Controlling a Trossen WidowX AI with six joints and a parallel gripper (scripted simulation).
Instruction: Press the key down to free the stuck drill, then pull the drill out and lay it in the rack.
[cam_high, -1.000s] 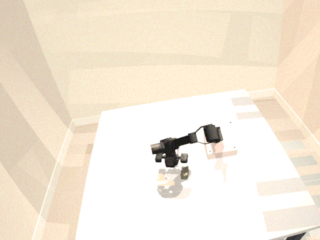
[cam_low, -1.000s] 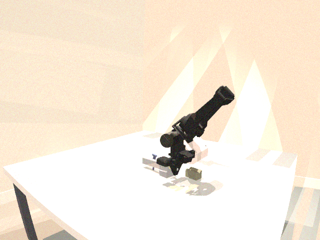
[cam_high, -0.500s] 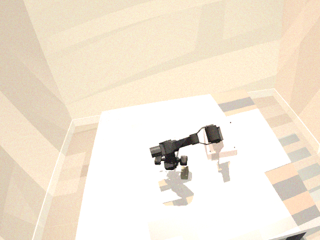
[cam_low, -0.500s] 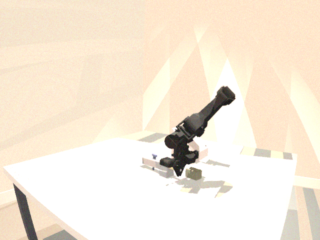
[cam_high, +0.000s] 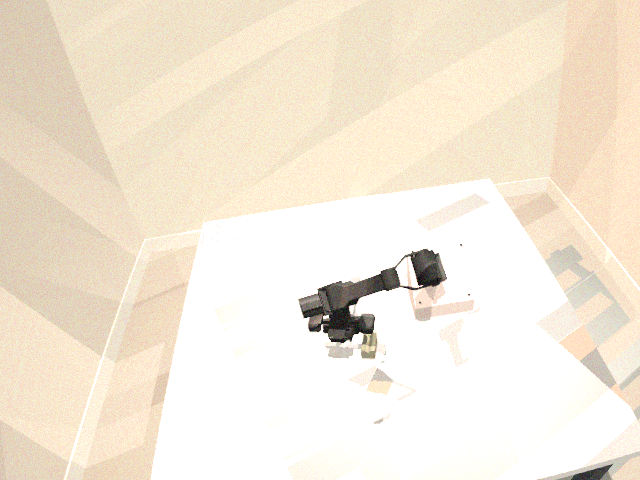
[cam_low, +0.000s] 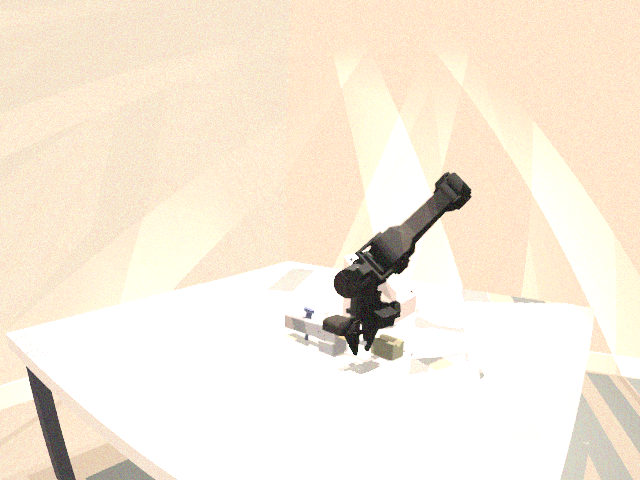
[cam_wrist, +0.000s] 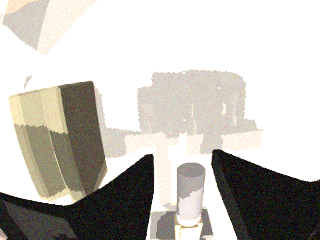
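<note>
The drill is 1 cm behind my gripper tip, 5 cm to the right of it and 3 cm above it. The rest, counted from my gripper tip: grey block fixture 4 cm behind, 15 cm to the right, 1 cm above; then blue T-shaped key 5 cm behind, 17 cm to the right, 3 cm above; then tan rack block 7 cm behind, 3 cm to the left.
</note>
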